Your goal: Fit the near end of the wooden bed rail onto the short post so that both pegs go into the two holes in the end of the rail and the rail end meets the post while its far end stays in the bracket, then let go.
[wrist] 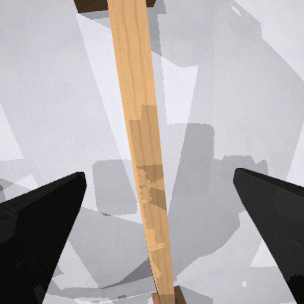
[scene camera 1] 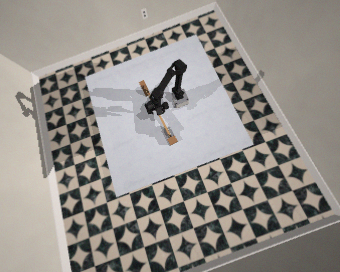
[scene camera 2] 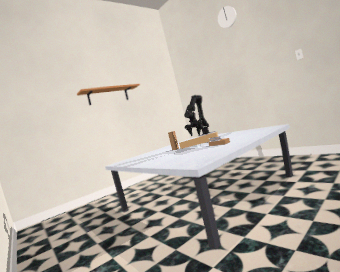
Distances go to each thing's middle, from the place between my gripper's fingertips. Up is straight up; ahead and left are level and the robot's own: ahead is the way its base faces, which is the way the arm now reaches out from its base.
I see my gripper 5 cm above the wooden bed rail (wrist: 130,35).
